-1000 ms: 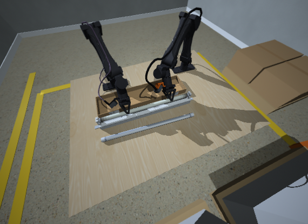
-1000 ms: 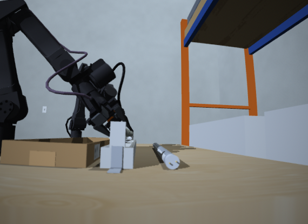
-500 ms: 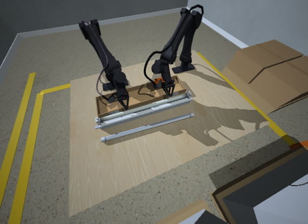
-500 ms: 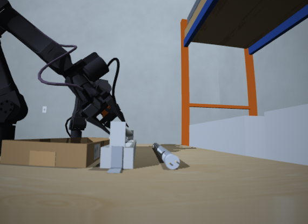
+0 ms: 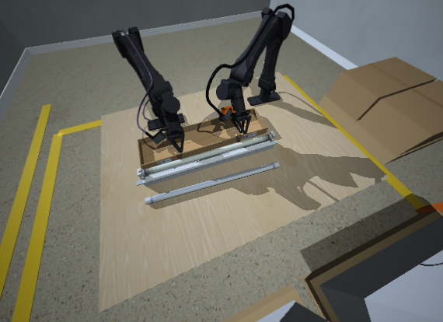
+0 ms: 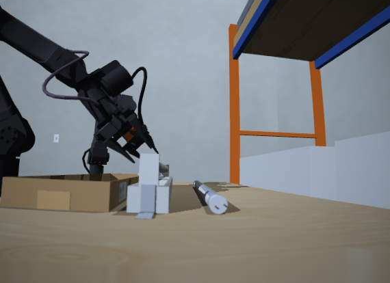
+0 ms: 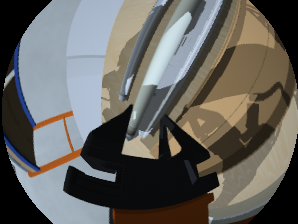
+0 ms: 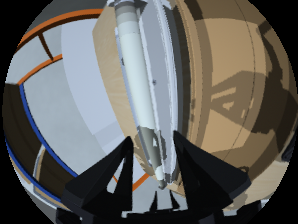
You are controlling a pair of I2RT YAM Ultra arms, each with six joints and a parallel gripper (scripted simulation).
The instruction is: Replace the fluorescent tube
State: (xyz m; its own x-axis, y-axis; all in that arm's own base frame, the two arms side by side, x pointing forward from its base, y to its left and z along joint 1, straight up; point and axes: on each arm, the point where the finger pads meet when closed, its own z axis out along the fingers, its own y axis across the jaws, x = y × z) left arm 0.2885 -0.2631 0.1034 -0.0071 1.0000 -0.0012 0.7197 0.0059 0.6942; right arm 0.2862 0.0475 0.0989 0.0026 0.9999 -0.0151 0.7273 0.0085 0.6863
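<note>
My right hand is 4 cm short of the old fluorescent tube, 12 cm to the right of it and 3 cm above it. From my right hand the other things lie so: brown carton (10 cm behind, 13 cm to the left, 8 cm below); then white fixture (4 cm ahead, 12 cm to the left, 4 cm below); then LED tube (15 cm ahead, 11 cm to the left, 9 cm below).
The old fluorescent tube is 40 mm ahead of my left hand, 170 mm to the right of it and 40 mm below it. From my left hand the other things lie so: brown carton 100 mm behind, 160 mm to the right, 80 mm below; white fixture 40 mm ahead, 170 mm to the right, 50 mm below; LED tube 160 mm ahead, 180 mm to the right, 90 mm below.
</note>
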